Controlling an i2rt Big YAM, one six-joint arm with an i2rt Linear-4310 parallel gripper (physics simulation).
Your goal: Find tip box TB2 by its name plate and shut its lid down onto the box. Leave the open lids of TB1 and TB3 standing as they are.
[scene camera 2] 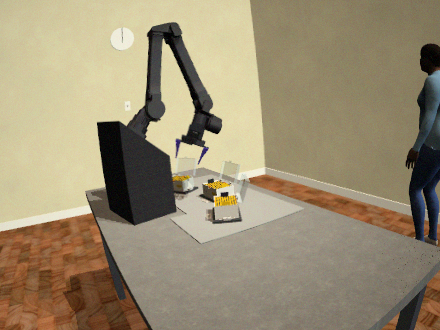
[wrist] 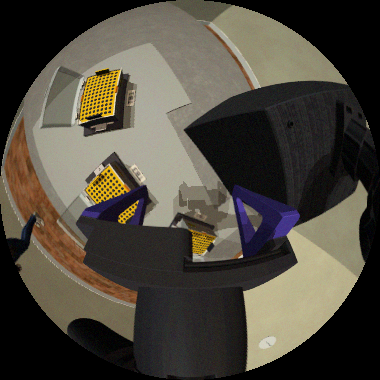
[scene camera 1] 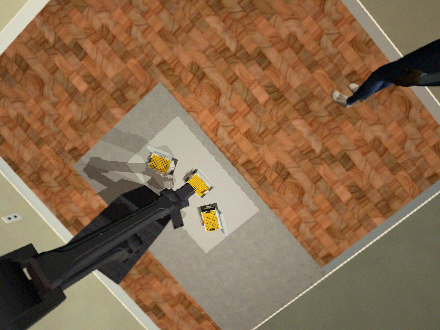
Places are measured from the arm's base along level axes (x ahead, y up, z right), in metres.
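Pixels of known places: gripper, between the fingertips: (scene camera 2: 186, 161) (wrist: 189, 189); arm's base, origin of its link: (scene camera 2: 132, 135) (scene camera 1: 125, 246).
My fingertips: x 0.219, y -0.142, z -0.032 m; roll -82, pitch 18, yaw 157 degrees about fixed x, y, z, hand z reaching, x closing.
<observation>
For each thing: its middle in the pictures, then the offset to it from my fingertips. Level surfaces: height alone.
- TB2, middle of its body: (wrist: 197, 244) (scene camera 1: 159, 163) dx +0.005, dy -0.119, dz -0.234 m
- TB3, middle of its body: (wrist: 112, 200) (scene camera 2: 217, 183) (scene camera 1: 197, 185) dx +0.127, dy -0.119, dz -0.006 m
- TB1, middle of its body: (wrist: 96, 92) (scene camera 2: 225, 199) (scene camera 1: 210, 221) dx +0.077, dy -0.119, dz +0.214 m
- pale mat, height of its surface: dy -0.184 m
- grey table, height of its surface: dy -0.187 m
TB2 (scene camera 1: 161, 163) (scene camera 2: 182, 183) (wrist: 202, 241) is the box at the far end of the row, its yellow rack showing; its clear lid (scene camera 2: 186, 166) stands open. TB3 (scene camera 1: 199, 184) (scene camera 2: 217, 189) (wrist: 105, 186) is in the middle, its lid (scene camera 2: 230, 171) open. TB1 (scene camera 1: 210, 220) (scene camera 2: 226, 211) (wrist: 101, 96) is at the other end, its lid (wrist: 62, 100) open. The name plates are too blurred to read. My gripper (scene camera 2: 188, 163) (wrist: 189, 189) is open and empty, above the table. In the wrist view TB2 shows low between the fingers, partly hidden by the gripper body.
A pale mat (scene camera 1: 235, 200) (scene camera 2: 270, 212) (wrist: 150, 65) lies under the boxes on the grey table (scene camera 1: 260, 260) (scene camera 2: 300, 270). A tall black block (scene camera 2: 145, 175) (wrist: 240, 135) stands beside the mat at the arm's base. A person (scene camera 1: 380, 80) (scene camera 2: 430, 140) stands on the floor beyond the table.
</observation>
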